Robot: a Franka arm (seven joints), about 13 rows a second.
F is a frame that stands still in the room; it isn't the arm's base.
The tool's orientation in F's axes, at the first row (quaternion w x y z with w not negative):
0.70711 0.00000 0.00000 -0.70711
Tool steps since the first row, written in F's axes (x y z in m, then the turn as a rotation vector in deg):
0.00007 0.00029 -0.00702 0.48 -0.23 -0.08
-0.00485 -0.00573 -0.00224 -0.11 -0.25 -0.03
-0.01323 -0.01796 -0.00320 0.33 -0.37 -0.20
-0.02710 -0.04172 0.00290 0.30 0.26 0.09
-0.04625 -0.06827 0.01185 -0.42 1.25 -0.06
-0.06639 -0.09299 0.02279 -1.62 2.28 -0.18
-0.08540 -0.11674 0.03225 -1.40 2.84 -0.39
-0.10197 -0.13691 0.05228 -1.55 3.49 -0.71
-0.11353 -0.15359 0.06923 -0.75 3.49 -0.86
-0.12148 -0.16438 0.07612 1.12 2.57 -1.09
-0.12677 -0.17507 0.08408 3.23 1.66 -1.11
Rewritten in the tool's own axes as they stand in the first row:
-0.00029 0.00007 -0.00702 0.23 0.48 -0.08
0.00573 -0.00485 -0.00224 0.25 -0.11 -0.03
0.01796 -0.01323 -0.00320 0.37 0.33 -0.20
0.04172 -0.02710 0.00290 -0.26 0.30 0.09
0.06827 -0.04625 0.01185 -1.25 -0.42 -0.06
0.09299 -0.06639 0.02279 -2.28 -1.62 -0.18
0.11674 -0.08540 0.03225 -2.84 -1.40 -0.39
0.13691 -0.10197 0.05228 -3.49 -1.55 -0.71
0.15359 -0.11353 0.06923 -3.49 -0.75 -0.86
0.16438 -0.12148 0.07612 -2.57 1.12 -1.09
0.17507 -0.12677 0.08408 -1.66 3.23 -1.11

